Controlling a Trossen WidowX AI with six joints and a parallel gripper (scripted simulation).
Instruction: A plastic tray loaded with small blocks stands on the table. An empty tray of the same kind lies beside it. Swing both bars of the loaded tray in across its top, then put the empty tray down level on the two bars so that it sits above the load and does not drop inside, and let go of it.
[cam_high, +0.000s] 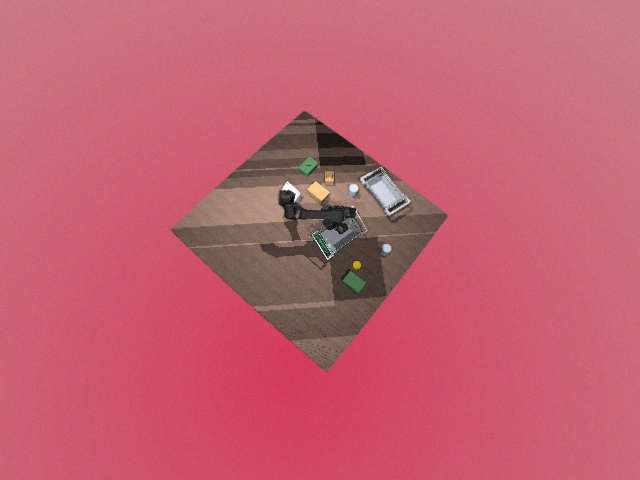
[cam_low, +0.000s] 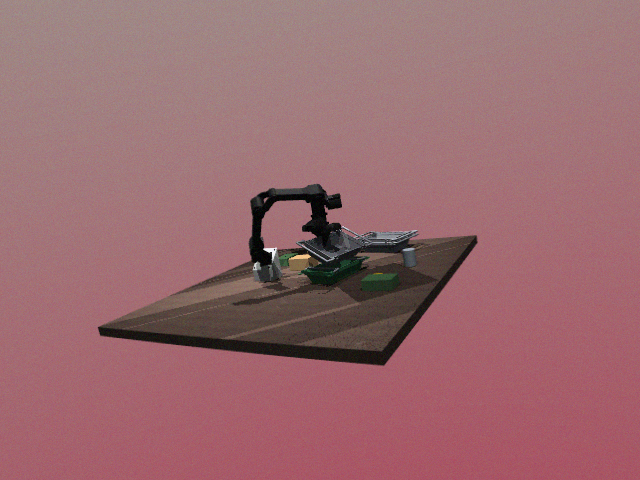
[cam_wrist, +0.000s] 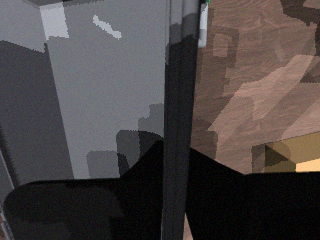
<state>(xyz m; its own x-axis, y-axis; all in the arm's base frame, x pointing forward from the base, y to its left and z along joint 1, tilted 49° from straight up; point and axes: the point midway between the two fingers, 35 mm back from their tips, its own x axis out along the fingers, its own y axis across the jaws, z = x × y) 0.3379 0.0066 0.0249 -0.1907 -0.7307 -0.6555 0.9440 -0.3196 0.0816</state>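
Right now my gripper tip is 70 mm short of the grey tray and 20 mm to the left of it. Also, from my gripper tip: brown crate (230 mm behind, 310 mm to the left, 120 mm below); yellow disc (250 mm ahead, 80 mm to the right, 130 mm below).
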